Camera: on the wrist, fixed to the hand. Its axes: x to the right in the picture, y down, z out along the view.
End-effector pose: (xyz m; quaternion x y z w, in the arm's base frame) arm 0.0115 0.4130 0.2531 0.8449 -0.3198 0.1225 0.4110
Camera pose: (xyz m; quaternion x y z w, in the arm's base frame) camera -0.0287 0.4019 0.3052 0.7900 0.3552 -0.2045 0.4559
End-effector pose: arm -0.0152 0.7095 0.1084 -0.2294 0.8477 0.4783 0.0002
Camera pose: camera -0.0336 0.7197 0.1718 -0.7621 0.4089 0.4072 0.2937
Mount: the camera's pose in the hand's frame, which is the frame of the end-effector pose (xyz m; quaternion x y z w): -0.0014 0.0630 -0.0221 -0.0824 0.0222 -0.6926 0.7162
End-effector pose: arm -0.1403 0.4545 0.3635 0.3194 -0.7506 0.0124 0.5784
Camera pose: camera -0.1522 0.5139 0.3917 0.7007 -0.3045 -0.4465 0.4658
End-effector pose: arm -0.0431 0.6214 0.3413 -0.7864 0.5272 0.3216 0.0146
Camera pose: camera -0.0854 0.5866 0.3795 -0.9367 -0.1933 0.2462 0.1567
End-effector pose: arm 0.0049 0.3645 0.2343 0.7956 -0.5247 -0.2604 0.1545
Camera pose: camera -0.0303 0.3399 0.2854 0.9263 0.2001 -0.3191 0.0075
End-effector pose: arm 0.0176 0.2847 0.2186 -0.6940 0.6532 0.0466 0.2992
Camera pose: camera -0.0487 0.2774 0.2150 -0.9752 -0.0100 -0.1354 0.1749
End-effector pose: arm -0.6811 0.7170 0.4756 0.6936 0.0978 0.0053 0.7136
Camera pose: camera -0.6776 0.7410 0.5378 0.3701 0.5659 -0.4670 0.5698
